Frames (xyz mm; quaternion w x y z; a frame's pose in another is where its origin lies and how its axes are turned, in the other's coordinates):
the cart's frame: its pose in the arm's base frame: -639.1 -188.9 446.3 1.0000 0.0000 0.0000 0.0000
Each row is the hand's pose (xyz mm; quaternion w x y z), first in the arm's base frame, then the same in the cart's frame.
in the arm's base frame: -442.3 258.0 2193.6 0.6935 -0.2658 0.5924 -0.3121
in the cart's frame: 196.8 446.9 1747.3 0.6935 -0.2658 0.5924 -0.3121
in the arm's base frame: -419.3 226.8 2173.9 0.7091 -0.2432 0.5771 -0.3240
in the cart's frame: 219.8 415.7 1727.6 0.7091 -0.2432 0.5771 -0.3240
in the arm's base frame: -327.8 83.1 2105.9 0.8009 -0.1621 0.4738 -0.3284
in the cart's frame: 311.3 272.0 1659.6 0.8009 -0.1621 0.4738 -0.3284
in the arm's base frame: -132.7 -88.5 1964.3 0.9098 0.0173 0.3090 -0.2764
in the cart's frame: 506.4 100.4 1518.0 0.9098 0.0173 0.3090 -0.2764
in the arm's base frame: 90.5 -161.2 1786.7 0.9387 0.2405 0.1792 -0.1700
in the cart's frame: 729.6 27.7 1340.4 0.9387 0.2405 0.1792 -0.1700
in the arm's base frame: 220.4 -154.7 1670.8 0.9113 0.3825 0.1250 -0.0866
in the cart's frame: 859.5 34.2 1224.5 0.9113 0.3825 0.1250 -0.0866
